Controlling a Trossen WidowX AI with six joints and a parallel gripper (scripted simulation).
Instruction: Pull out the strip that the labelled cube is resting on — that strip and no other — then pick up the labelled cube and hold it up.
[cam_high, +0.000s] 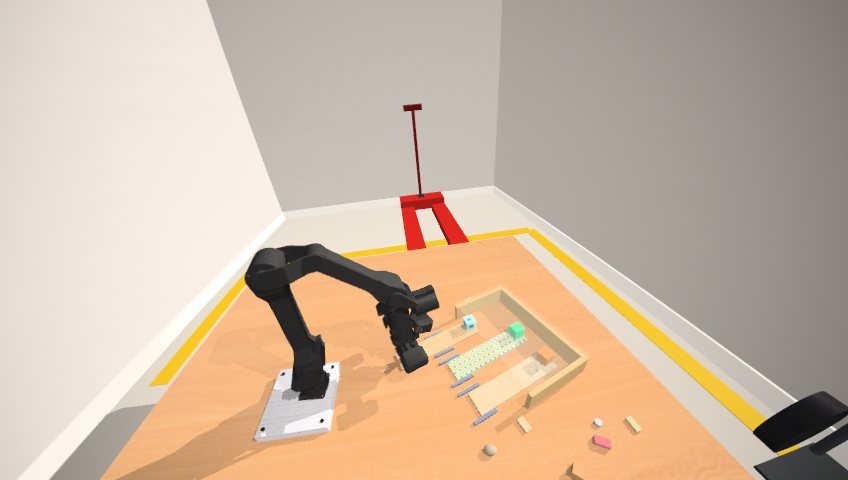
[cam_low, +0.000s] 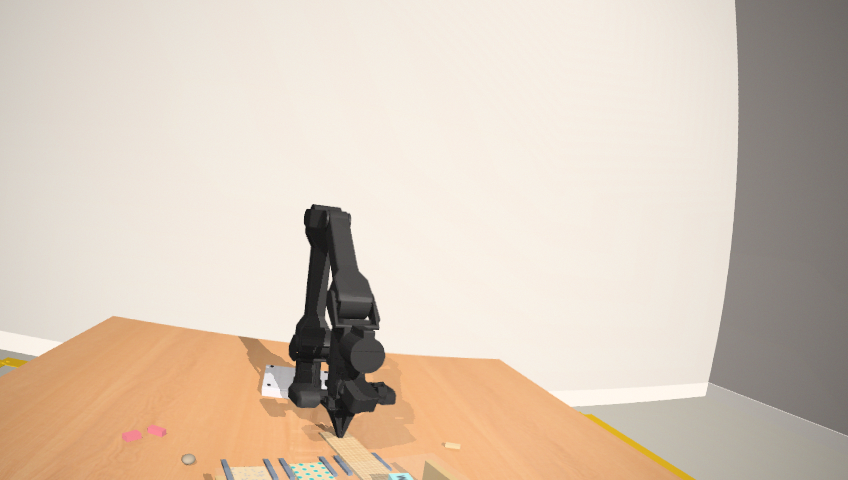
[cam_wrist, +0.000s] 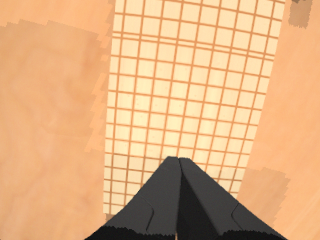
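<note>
The labelled cube lies 20 cm ahead of my gripper tip, 8 cm to the left of it and 2 cm above it. The rest, counted from my gripper tip: stone 16 cm ahead, 24 cm to the right.
</note>
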